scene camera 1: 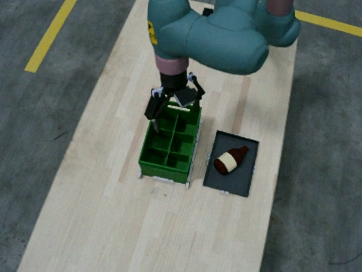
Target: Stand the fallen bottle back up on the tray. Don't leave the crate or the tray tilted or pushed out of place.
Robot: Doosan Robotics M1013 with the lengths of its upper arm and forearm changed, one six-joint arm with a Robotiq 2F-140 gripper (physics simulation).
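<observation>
A brown bottle with a cream label (228,161) lies on its side on the dark grey tray (232,185). Its neck points to the upper right of the view and its base to the lower left. The tray lies flat on the table, to the right of the green crate (162,172). The crate stands upright, and the compartments that show hold no bottle. My gripper (177,116) is open, with its fingers wide apart over the far end of the crate and nothing between them. It is well away from the bottle, up and to the left of it. The exact height of the fingertips is hard to tell.
The light wooden table (110,215) carries the crate and the tray, which stand side by side with a narrow gap between them. The teal arm (220,42) reaches in over the far part of the table. Grey floor with yellow lines lies around it.
</observation>
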